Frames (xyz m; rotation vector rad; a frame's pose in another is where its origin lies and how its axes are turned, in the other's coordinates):
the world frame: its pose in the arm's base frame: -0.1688 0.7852 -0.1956 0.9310 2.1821 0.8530
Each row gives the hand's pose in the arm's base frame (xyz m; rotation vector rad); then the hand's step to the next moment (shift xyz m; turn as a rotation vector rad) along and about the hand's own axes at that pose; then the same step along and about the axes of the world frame.
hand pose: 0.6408 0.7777 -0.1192 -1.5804 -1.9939 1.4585
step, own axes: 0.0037 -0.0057 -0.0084 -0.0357 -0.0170 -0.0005
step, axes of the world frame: 0.0040 0.0100 -0.0013 -0.0318 0.0067 -0.0225
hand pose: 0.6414 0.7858 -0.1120 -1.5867 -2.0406 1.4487
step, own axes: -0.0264 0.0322 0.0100 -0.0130 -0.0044 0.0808
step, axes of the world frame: -0.0313 -0.0203 0.0210 -0.0071 -0.0742 -0.0341
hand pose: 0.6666 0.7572 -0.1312 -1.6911 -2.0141 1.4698
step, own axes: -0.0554 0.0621 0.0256 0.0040 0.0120 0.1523
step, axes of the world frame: -0.0685 -0.0425 0.0329 0.0086 -0.1477 -0.0383
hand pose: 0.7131 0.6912 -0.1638 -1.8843 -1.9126 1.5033
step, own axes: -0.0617 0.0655 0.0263 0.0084 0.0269 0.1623
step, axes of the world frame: -0.0813 -0.0412 0.0220 0.0072 -0.1623 -0.0271
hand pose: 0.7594 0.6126 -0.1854 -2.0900 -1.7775 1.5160
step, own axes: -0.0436 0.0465 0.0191 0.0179 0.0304 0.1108
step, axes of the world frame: -0.0600 -0.0282 0.0058 0.0084 -0.1160 -0.0025
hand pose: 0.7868 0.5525 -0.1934 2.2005 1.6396 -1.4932
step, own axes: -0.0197 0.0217 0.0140 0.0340 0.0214 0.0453
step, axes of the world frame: -0.0270 -0.0179 -0.0019 0.0180 -0.0533 0.0223
